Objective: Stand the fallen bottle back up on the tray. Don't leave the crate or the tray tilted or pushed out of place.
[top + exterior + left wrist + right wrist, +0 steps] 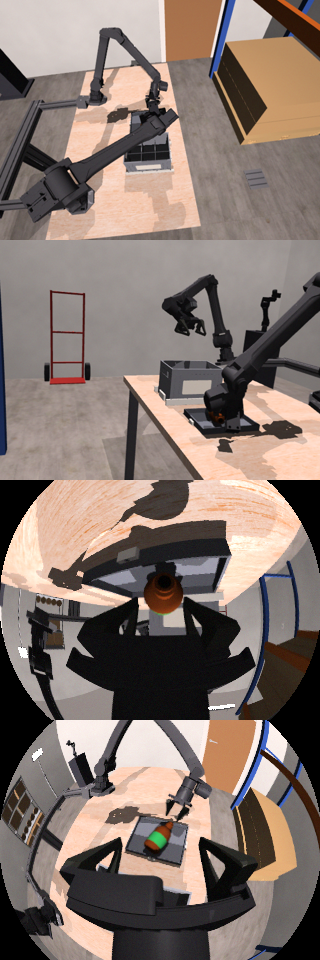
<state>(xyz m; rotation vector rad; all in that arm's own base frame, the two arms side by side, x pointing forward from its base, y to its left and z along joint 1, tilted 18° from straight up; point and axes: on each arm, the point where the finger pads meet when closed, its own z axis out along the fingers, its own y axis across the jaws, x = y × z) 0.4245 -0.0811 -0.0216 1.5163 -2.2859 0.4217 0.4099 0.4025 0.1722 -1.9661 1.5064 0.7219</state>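
Right now the brown bottle is 30 mm behind my left hand, 80 mm to the right of it and 30 mm below it. The rest, counted from my left hand: tray (40 mm behind, 80 mm to the right, 60 mm below); grey divided crate (40 mm behind, 380 mm to the right, 10 mm above).
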